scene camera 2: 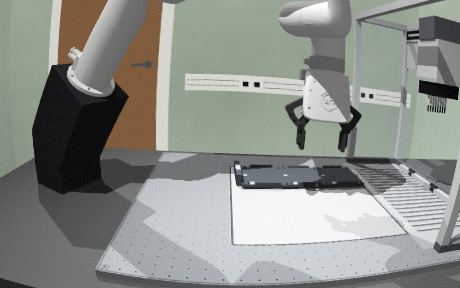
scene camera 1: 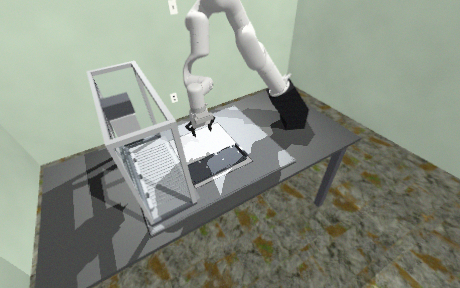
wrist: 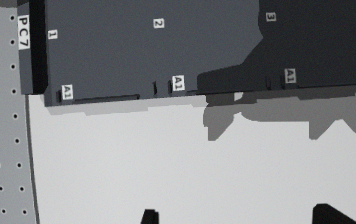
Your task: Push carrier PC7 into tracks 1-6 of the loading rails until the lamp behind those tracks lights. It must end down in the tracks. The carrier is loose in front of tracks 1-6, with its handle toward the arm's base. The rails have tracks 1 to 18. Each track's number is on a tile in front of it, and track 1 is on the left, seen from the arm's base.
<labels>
carrier PC7: scene camera 2; scene camera 1; wrist 72,59
same spot on carrier PC7: (scene camera 2: 260,176) = (scene camera 1: 232,153)
</labels>
